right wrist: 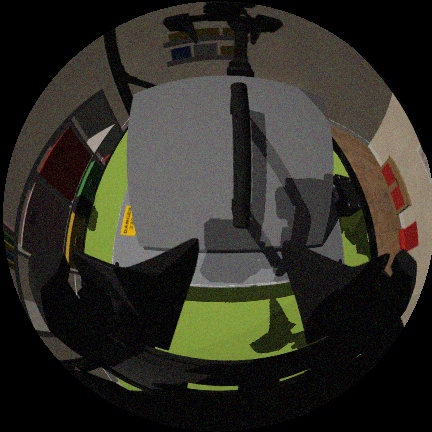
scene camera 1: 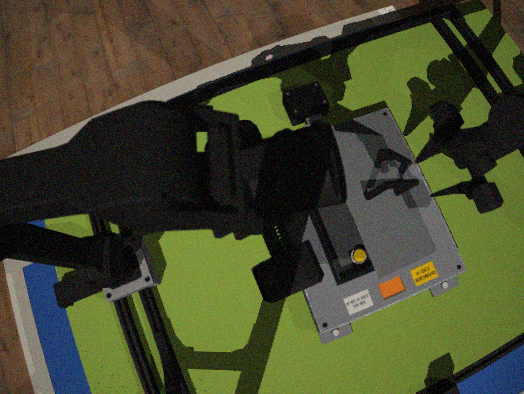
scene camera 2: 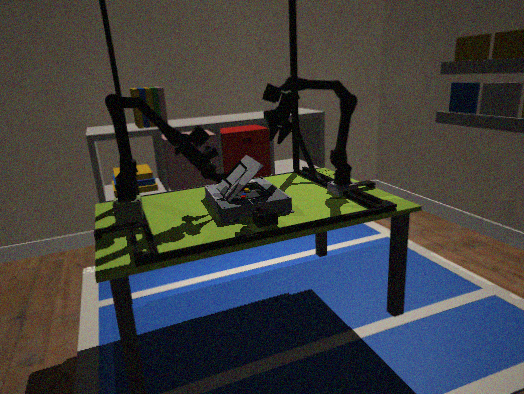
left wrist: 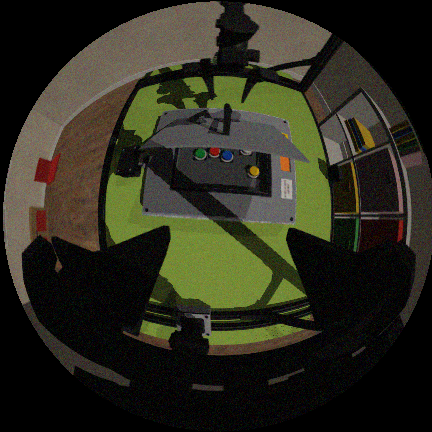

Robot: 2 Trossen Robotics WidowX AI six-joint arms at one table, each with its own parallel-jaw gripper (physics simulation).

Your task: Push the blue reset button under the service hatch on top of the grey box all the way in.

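Note:
The grey box (scene camera 1: 450, 250) (scene camera 2: 280, 204) (left wrist: 165, 200) (right wrist: 225, 275) has its hatch (scene camera 1: 400, 230) (left wrist: 260, 137) (right wrist: 185, 150) partly open, slanting over the button recess. A black bar handle (left wrist: 227, 120) (right wrist: 241, 155) is on the hatch's outer face. In the left wrist view the blue button (left wrist: 227, 156) shows under the hatch's edge, between the red button (left wrist: 214, 151) and a partly hidden white one. The hatch and left arm hide it in scene camera 1. My right gripper (scene camera 1: 425, 178) (left wrist: 226, 100) (right wrist: 241, 245) is open and empty at the hatch's outer side, near the handle's lower end. My left gripper (scene camera 2: 277, 140) (left wrist: 230, 233) is open and empty, high above the table.
A green button (left wrist: 200, 154) and a yellow button (scene camera 1: 359, 255) (left wrist: 254, 171) are in the recess. A black block (scene camera 1: 306, 102) (scene camera 2: 265, 215) (left wrist: 129, 161) sits beside the box. Dark rails (scene camera 2: 200, 242) run along the table's edges. Shelves stand behind the table.

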